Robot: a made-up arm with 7 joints.
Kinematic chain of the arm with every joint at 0, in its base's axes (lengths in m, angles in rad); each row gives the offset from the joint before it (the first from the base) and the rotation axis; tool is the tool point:
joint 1: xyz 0 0 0 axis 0 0.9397 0.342
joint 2: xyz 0 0 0 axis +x
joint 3: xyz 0 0 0 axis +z
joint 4: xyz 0.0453 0 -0.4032 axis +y
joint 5: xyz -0.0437 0 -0.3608 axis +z
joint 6: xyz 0 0 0 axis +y
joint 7: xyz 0 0 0 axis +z
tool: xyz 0 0 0
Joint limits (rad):
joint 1: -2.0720..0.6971
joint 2: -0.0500..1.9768
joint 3: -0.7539..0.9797
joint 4: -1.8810..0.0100
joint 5: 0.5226..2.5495
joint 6: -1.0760..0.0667
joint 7: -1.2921..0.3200
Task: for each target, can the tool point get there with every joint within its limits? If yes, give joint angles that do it. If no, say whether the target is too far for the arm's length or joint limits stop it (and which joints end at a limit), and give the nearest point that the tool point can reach.
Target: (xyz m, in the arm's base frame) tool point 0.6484 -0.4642 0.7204
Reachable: no: too far | nearest point 0.4940 -0.3148 0.4668 | short by 0.332 m
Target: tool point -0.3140 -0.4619 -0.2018
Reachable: no: joint limits stop it (at a limit: joint 1, joint 2, joint 3) | nearest point 0.0581 -0.2554 -0.5130 | short by 0.527 m
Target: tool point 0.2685 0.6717 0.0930
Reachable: yes | joints 0.2378 1.7692 0.0857 -0.8800 1.7902 -0.7028 -0.5107
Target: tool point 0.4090 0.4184 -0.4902
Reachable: yes | joints -0.4365 0.4809 0.8407 -0.4796 1.0851 -0.1223 -0.9662
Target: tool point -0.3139 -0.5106 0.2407
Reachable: no: joint limits stop it (at a limit: joint 1, joint 2, joint 4) | nearest point 0.0339 -0.4678 0.2319 | short by 0.351 m
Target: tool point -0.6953 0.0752 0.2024
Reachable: no: joint limits stop it (at a limit: joint 2, joint 3, joint 4) | nearest point -0.4065 0.2632 0.1981 | short by 0.345 m
